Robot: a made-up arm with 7 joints.
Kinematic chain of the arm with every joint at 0, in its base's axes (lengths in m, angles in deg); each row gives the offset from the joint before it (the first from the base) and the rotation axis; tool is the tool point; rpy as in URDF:
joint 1: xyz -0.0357 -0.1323 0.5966 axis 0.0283 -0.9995 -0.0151
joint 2: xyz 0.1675 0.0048 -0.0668 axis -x
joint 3: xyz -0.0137 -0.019 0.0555 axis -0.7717 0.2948 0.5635
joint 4: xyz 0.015 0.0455 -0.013 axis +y
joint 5: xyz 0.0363 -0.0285 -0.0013 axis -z
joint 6: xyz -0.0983 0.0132 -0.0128 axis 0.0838 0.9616 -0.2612
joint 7: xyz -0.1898 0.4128 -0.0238 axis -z
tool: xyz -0.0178 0.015 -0.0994 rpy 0 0 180
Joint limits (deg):
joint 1: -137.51..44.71
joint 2: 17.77..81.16
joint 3: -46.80..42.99
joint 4: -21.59..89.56
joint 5: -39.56..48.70
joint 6: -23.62..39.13
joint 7: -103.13..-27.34
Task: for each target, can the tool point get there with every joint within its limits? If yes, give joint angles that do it. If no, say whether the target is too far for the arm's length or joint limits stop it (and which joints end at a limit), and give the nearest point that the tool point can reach.
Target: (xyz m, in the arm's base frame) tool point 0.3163 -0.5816 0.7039
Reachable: no: joint limits stop it (at a limit: joint 1, joint 3, joint 4, joint 5, joint 6, joint 7) | nearest point 0.1877 -0.4193 0.6958 | short by 0.207 m
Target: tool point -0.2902 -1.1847 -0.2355
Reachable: no: too far | nearest point -0.1710 -0.5010 0.1726 | short by 0.805 m
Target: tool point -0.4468 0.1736 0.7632
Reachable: yes | joints -107.84 62.32 2.90 51.16 9.93 9.99 -67.10
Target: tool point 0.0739 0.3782 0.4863
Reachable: yes | joints -106.15 42.44 -34.13 71.39 -15.37 27.08 -33.19
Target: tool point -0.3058 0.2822 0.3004
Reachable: yes | joints -46.88 59.74 -15.25 53.93 12.62 2.34 -34.60
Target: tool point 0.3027 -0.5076 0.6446
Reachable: no: joint limits stop it (at a limit: joint 1, joint 3, joint 4, joint 5, joint 6, joint 7) | nearest point 0.2138 -0.3965 0.6660 | short by 0.144 m
